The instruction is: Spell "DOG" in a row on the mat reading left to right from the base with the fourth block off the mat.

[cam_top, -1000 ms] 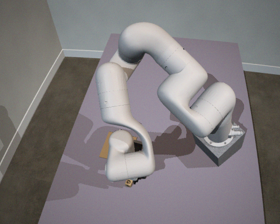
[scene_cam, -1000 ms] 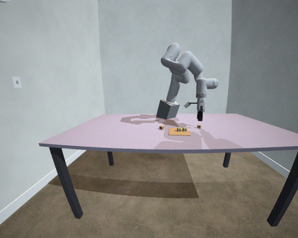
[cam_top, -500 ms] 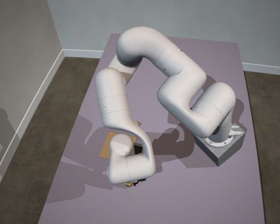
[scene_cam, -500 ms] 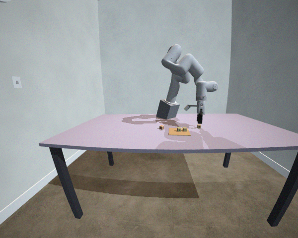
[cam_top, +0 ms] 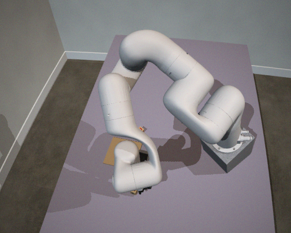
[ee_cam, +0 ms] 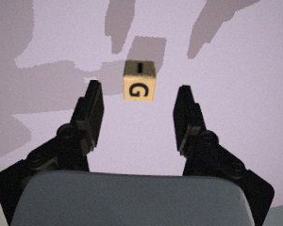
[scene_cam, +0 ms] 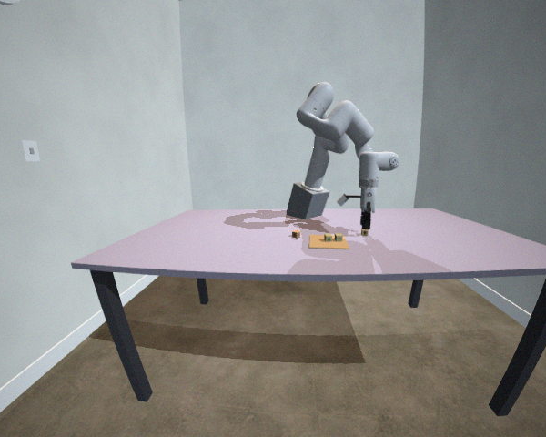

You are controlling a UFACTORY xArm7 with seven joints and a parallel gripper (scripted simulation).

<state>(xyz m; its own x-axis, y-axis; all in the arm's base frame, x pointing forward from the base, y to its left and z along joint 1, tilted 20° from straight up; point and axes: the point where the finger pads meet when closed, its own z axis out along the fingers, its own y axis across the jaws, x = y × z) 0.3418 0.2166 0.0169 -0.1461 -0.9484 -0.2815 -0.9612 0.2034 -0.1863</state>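
Now: hand 40 mm above the G block. Round my hand: mat 160 mm to the right, 90 mm ahead, 50 mm below; then D block 120 mm to the right, 90 mm ahead, 30 mm below; then O block 160 mm to the right, 90 mm ahead, 30 mm below.
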